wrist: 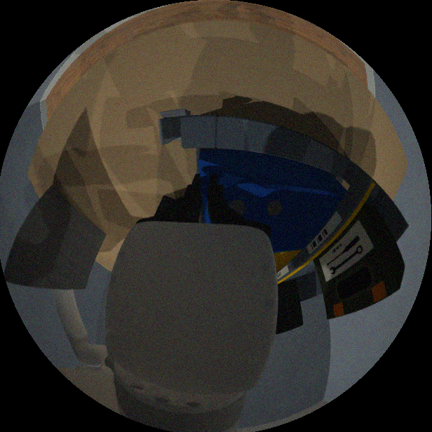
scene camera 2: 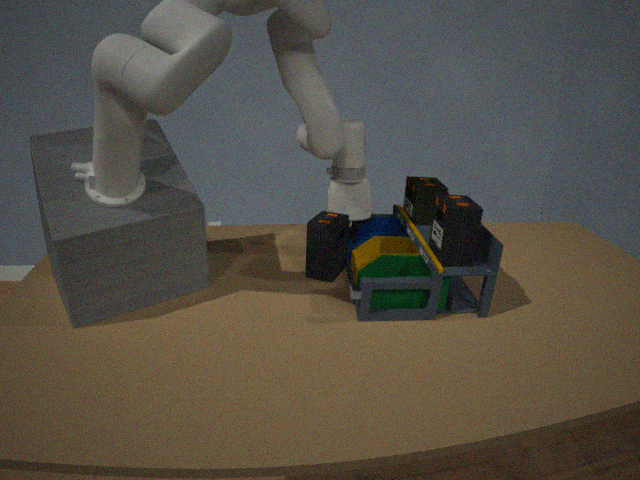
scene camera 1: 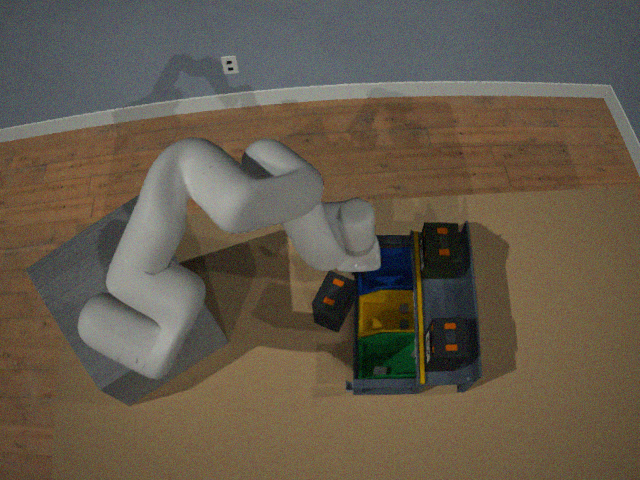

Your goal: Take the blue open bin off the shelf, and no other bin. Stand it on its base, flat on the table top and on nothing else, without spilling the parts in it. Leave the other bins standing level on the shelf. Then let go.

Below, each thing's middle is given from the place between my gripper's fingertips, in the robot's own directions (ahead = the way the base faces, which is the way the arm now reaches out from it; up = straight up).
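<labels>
Blue open bin (scene camera 1: 395, 273): 20 mm above my hand, 70 mm ahead of it, 30 mm to the right of it. Also from my hand: yellow bin (scene camera 1: 378, 312), 10 mm above, 40 mm ahead, 140 mm to the right; green bin (scene camera 2: 386, 265), 10 mm above, 10 mm ahead, 240 mm to the right; black box (scene camera 2: 327, 232), 40 mm above, 90 mm behind, 70 mm to the right.
</labels>
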